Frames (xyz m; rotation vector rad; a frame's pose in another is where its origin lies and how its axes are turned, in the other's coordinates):
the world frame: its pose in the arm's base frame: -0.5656 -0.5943 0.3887 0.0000 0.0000 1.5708
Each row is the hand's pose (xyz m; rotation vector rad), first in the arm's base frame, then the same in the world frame.
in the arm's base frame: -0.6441 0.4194 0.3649 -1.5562 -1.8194 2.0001
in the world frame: 1.0137 0.0785 -0.0238 -1.8823 -0.1468 1.0962
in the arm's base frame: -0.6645 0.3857 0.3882 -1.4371 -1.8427 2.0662
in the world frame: 0.9800 0.0989 -0.0005 -1.8168 -0.2247 1.1253
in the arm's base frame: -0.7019 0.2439 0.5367 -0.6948 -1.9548 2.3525
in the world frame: 0.8382 0.1363 0.1480 -1.4247 -0.6775 1.2607
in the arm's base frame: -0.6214 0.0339 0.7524 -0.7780 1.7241 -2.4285
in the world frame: 0.6282 0.0558 0.3637 -0.5174 -1.3684 1.3815
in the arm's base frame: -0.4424 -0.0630 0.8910 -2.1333 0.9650 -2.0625
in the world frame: 0.5313 -0.1232 0.5023 0.6517 -1.7283 1.1691
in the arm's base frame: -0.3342 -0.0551 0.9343 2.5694 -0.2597 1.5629
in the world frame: 0.5392 -0.2314 0.5456 1.3605 -1.6665 0.8111
